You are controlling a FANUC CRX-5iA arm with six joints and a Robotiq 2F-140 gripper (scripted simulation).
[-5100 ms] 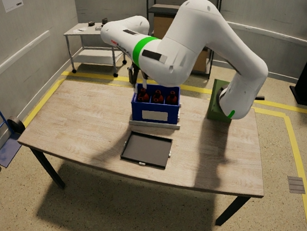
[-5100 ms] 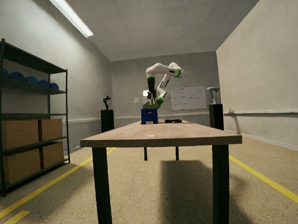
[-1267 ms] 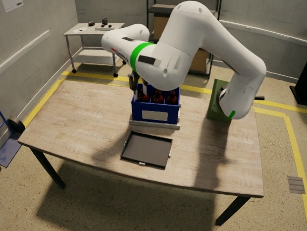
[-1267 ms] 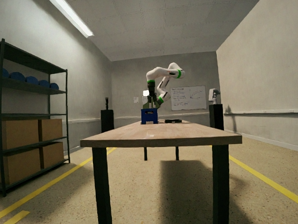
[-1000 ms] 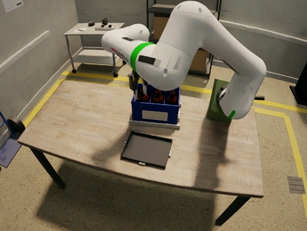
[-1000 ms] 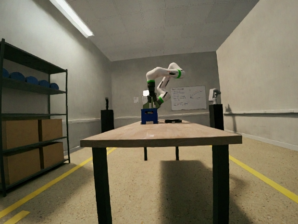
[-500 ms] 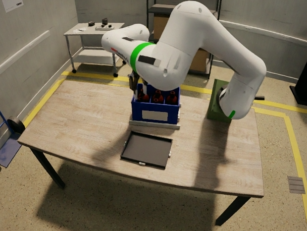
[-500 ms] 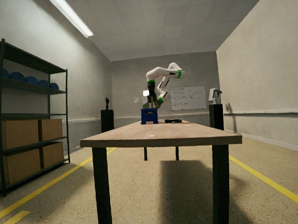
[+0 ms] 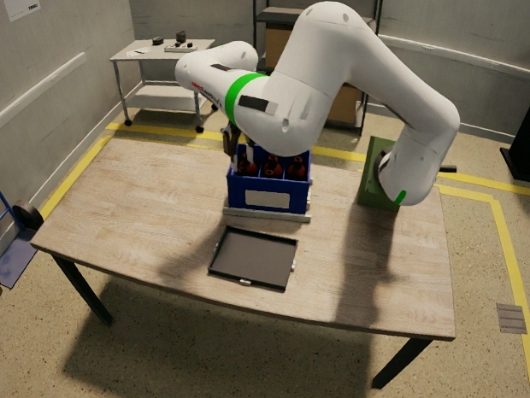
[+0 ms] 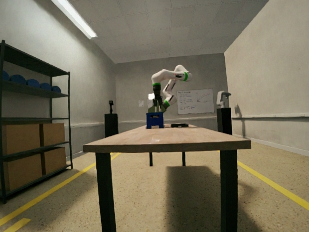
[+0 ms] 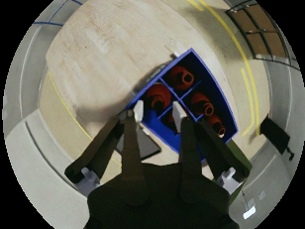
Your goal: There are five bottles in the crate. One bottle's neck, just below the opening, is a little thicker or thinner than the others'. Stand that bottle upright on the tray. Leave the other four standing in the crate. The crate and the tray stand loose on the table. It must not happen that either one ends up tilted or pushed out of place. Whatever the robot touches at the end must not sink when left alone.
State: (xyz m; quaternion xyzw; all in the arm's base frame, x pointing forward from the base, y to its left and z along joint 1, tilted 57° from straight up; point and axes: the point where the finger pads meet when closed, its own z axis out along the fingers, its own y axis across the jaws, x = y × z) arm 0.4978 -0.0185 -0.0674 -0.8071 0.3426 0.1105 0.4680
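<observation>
Now: the blue crate 90 mm behind my hand, 50 mm to the right of it and 130 mm below it. The rest, counted from my hand: dark tray 90 mm behind, 240 mm to the left, 200 mm below; bottle 90 mm behind, 90 mm to the right, 130 mm below.
</observation>
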